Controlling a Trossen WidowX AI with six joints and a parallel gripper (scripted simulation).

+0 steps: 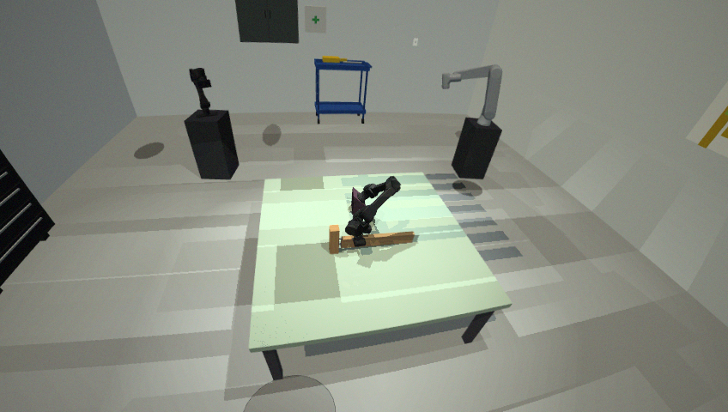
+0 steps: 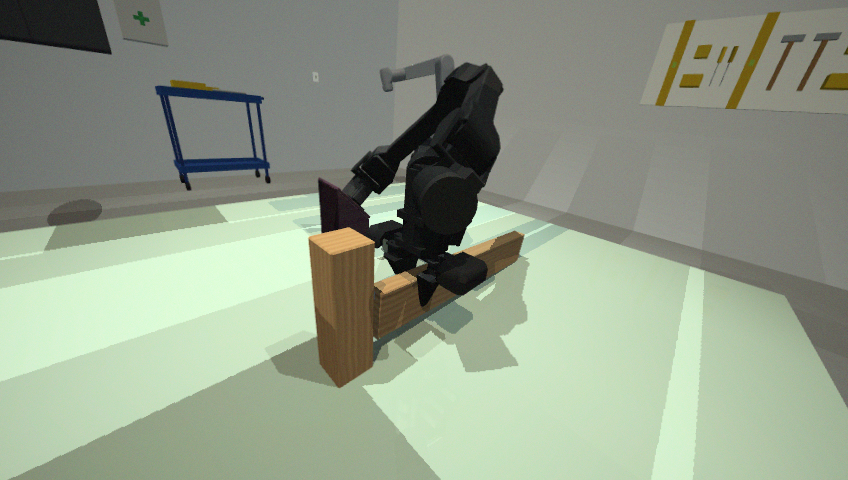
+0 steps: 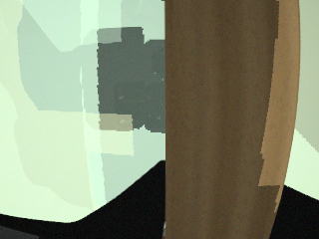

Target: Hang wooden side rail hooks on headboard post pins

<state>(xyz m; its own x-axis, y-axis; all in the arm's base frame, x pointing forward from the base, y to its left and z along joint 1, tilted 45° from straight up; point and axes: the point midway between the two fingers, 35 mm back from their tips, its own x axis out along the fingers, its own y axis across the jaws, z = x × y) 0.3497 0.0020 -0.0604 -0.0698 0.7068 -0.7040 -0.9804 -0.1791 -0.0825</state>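
Right now the wooden headboard post is 2 cm ahead of my gripper tip, 12 cm to the right of it and 4 cm above it.
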